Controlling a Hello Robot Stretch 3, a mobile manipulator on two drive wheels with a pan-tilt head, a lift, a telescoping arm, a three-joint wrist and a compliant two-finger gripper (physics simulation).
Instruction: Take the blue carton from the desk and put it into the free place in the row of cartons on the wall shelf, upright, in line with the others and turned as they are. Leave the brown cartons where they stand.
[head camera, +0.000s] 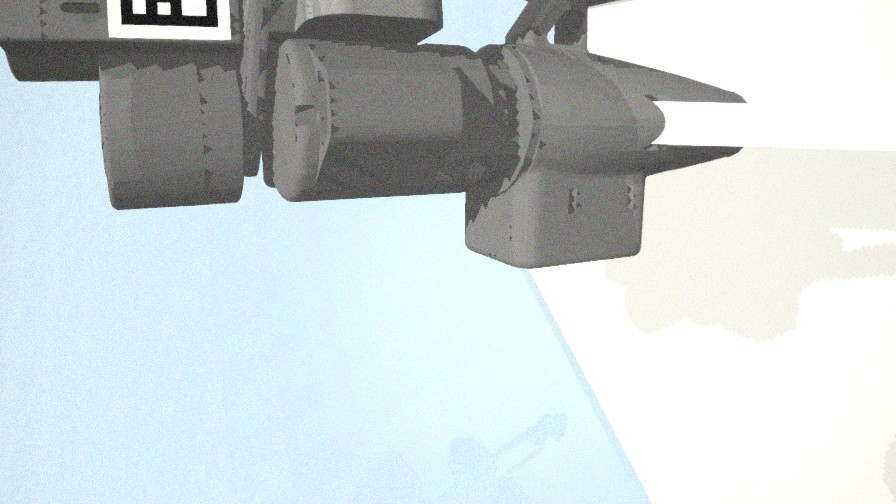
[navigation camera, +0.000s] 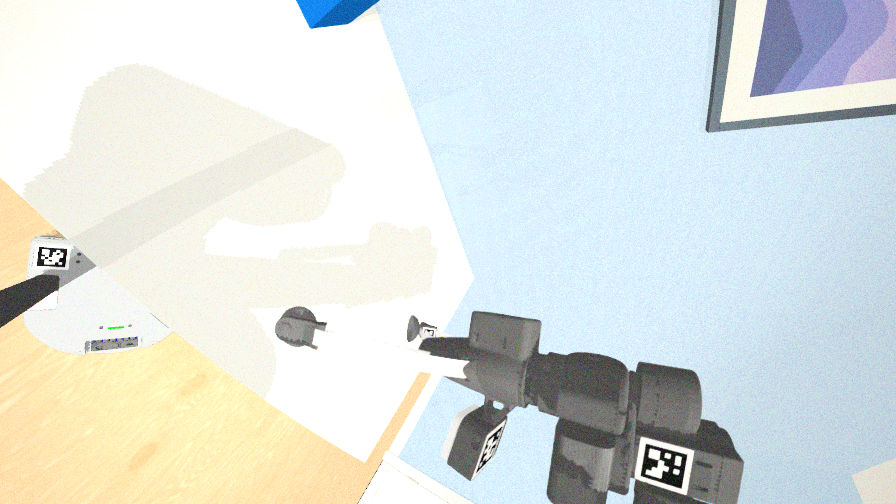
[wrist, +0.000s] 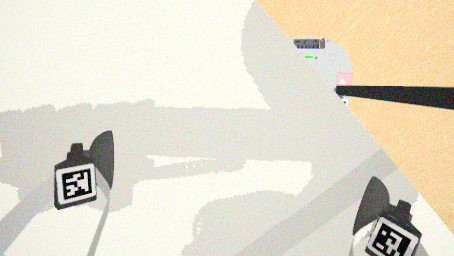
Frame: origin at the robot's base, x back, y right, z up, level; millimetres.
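Where they show: gripper, fingertip midpoint: (navigation camera: 356, 325).
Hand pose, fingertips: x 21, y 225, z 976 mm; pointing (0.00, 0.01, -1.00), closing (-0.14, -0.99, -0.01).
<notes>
After its pixels a point has its place.
The blue carton (navigation camera: 335, 11) @(x -552, y 220, z 792 mm) shows in part at the top edge of the navigation view, on the white desk (navigation camera: 219, 37) @(x -408, y 67, z 720 mm) (head camera: 720, 407) @(x -258, y 540, z 720 mm) (wrist: 125, 50) near the wall. My gripper (navigation camera: 357, 327) @(x 21, y 225, z 976 mm) (wrist: 234, 173) @(x 21, y 225, z 976 mm) is open, its two fingertips wide apart with nothing between them. It is over the desk's near corner, well apart from the carton, which does not show in the wrist view. In the head view the wrist and the gripper's body cross the top, and the fingertips do not show. The wall shelf, its free place and the brown cartons do not show.
The light blue wall (head camera: 250, 344) @(x -183, y 934, z 1175 mm) (navigation camera: 595, 219) @(x -239, y 880, z 1202 mm) runs beside the desk. A framed picture (navigation camera: 714, 94) @(x -453, y 649, z 1450 mm) hangs on it. My base (navigation camera: 125, 300) @(x 113, y 16, z 160 mm) and black mast (navigation camera: 25, 297) @(x 57, y -116, z 458 mm) (wrist: 400, 95) are at the desk's edge, over the wooden floor (navigation camera: 156, 432) @(x 619, y 107, z 0 mm) (wrist: 400, 30).
</notes>
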